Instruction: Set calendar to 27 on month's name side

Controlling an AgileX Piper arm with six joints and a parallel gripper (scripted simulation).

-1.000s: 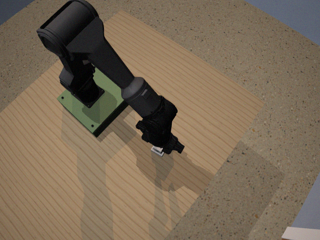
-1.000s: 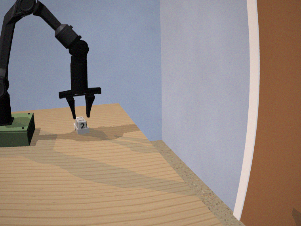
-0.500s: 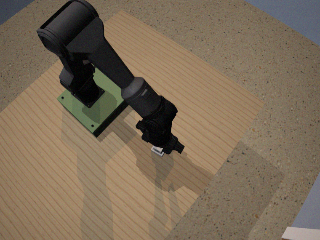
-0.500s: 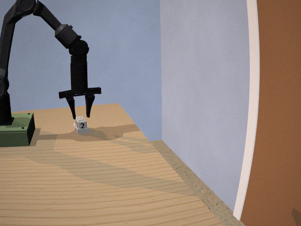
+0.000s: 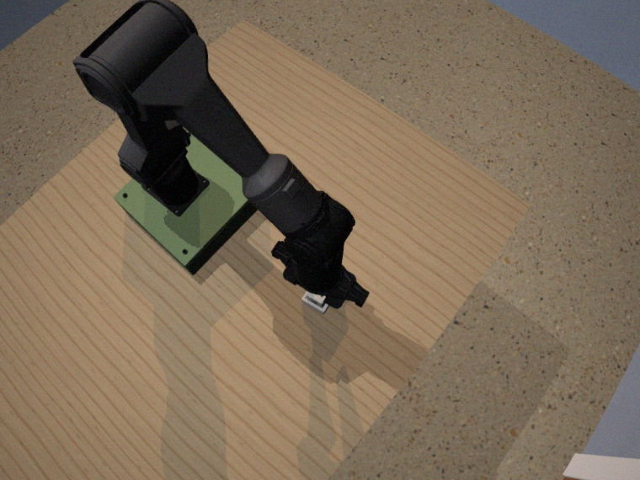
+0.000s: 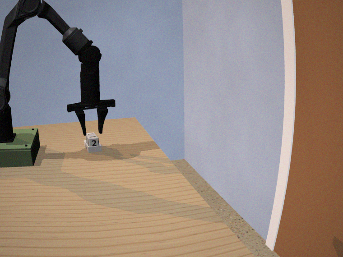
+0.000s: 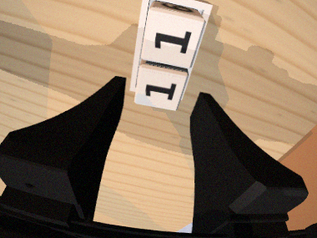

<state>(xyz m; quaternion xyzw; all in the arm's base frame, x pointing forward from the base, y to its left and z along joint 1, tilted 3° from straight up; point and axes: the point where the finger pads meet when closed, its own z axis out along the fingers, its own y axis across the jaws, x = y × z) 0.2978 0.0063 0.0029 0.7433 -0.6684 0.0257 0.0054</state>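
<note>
Now: the white tray 40 mm below my hand and 20 mm to the left of it.
</note>
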